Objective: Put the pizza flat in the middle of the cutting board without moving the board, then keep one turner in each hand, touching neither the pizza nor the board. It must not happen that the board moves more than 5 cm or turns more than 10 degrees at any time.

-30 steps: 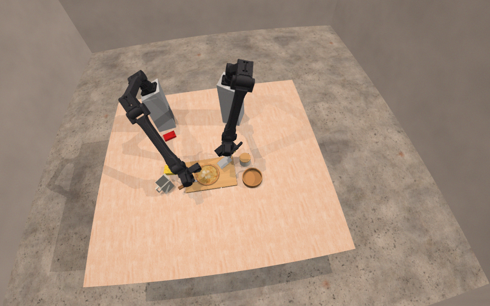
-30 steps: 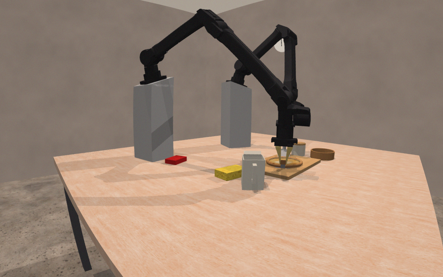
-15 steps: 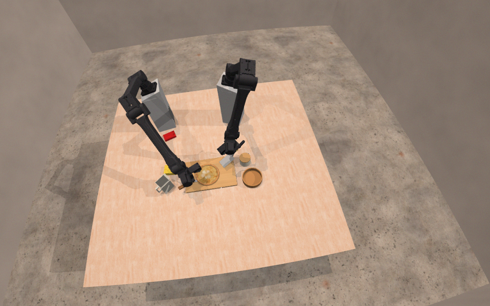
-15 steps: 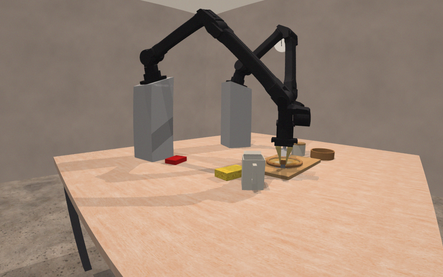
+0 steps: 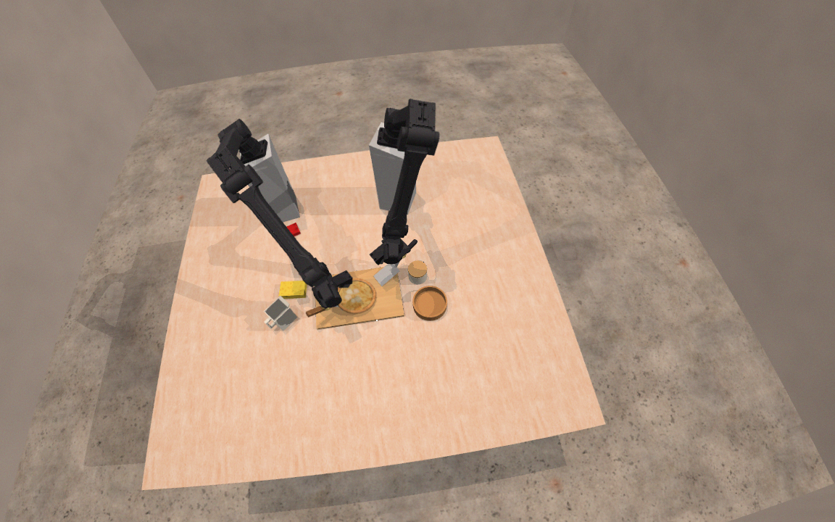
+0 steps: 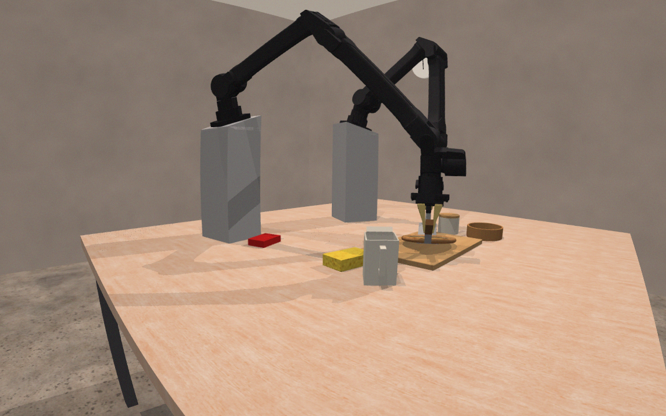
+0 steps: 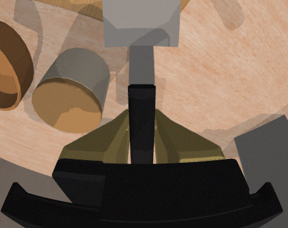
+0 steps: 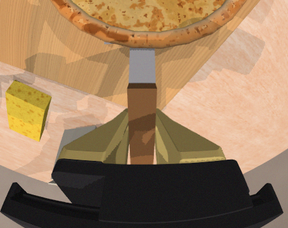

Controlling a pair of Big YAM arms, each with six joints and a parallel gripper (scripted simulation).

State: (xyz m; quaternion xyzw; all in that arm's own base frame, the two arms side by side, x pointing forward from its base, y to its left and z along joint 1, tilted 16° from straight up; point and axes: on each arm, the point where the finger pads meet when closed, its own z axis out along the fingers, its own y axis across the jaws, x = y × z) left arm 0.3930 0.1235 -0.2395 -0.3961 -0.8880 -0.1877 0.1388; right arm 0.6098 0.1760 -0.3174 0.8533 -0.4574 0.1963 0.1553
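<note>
Right now the grey mug is 10 mm ahead of my right hand, 200 mm to the right of it and 30 mm below it. From my right hand the other things lie so: pizza: 60 mm behind, 110 mm to the left, 50 mm below; brown-handled turner: 20 mm behind, 30 mm to the left, 20 mm below; cutting board: 70 mm behind, 110 mm to the left, 80 mm below.
My left gripper is now 1 cm to the left of the black-handled turner and 1 cm above it. From my left hand the other things lie so: lidded canister (6 cm to the left, 6 cm below, 6 cm ahead); then wooden bowl (20 cm ahead, 10 cm to the left, 8 cm below); then cutting board (20 cm to the right, 13 cm ahead, 9 cm below).
</note>
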